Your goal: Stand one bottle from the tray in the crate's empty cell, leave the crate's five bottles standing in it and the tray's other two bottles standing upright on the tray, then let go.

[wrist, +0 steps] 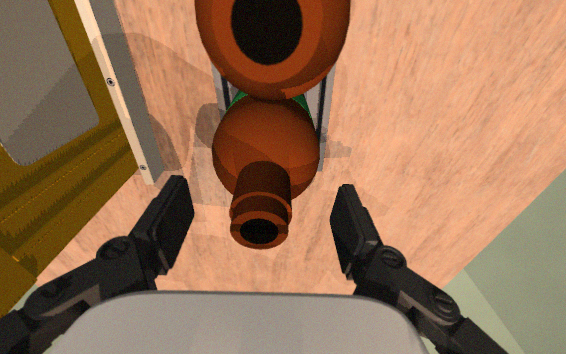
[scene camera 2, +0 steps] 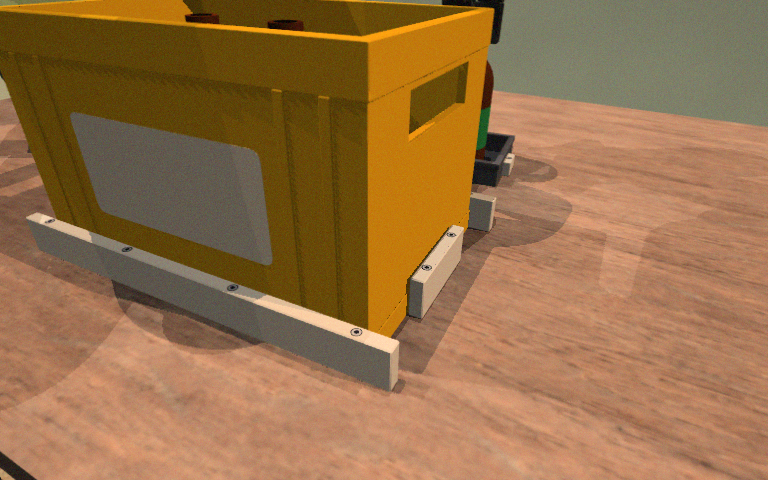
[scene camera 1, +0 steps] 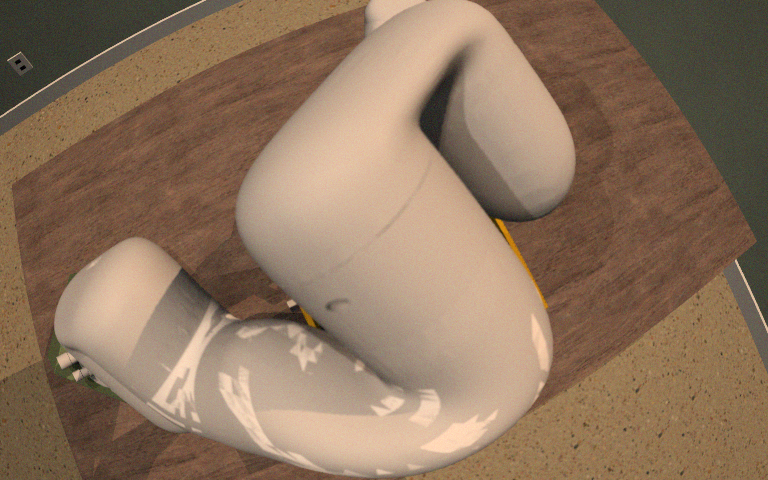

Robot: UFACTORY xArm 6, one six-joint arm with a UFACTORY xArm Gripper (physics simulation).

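Frame: origin at the arm's base, x right, y ahead, z up, level; millimetres.
Where they show: gripper, fingertip midpoint: (wrist: 263,198).
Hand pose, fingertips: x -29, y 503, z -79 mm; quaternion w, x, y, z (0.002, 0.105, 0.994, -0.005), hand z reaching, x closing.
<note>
After its pixels a point has its place.
My gripper (wrist: 263,198) @[x -29, y 503, z -79 mm] is open and empty. In the wrist view its fingers appear on either side of the neck of the nearest brown bottle (wrist: 265,150) @[x -34, y 474, z -84 mm], touching neither side; the depth is hard to tell. A second brown bottle (wrist: 272,80) @[x -46, y 432, z -46 mm] stands behind it on the dark tray (wrist: 325,117) @[x -82, y 499, z -181 mm] (scene camera 2: 488,173) @[x 22, y 538, z -193 mm]. The third tray bottle cannot be made out. In scene view 2 a green-labelled bottle (scene camera 2: 484,127) @[x -15, y 527, z -156 mm] shows behind the yellow crate (scene camera 2: 419,186) @[x 238, y 504, z -118 mm] (scene camera 1: 522,263) @[x 235, y 501, z -31 mm] (wrist: 60,195) @[x 114, y 495, z -96 mm]. Two bottle mouths (scene camera 2: 202,18) @[x 133, y 304, z -45 mm] (scene camera 2: 285,24) @[x 155, y 387, z -44 mm] show inside the crate; its empty cell is hidden.
The white arm (scene camera 1: 396,226) @[x 232, y 281, z 466 mm] covers most of the crate and the tray in scene view 1. Pale screwed rails (scene camera 2: 226,294) @[x 295, y 401, z -178 mm] (scene camera 2: 436,271) @[x 231, y 518, z -181 mm] (wrist: 117,102) @[x 100, y 458, z -176 mm] stand along the crate's sides on the wooden table (scene camera 2: 623,350) @[x 246, y 638, z -206 mm]. The crate's walls rise left of the gripper in the wrist view.
</note>
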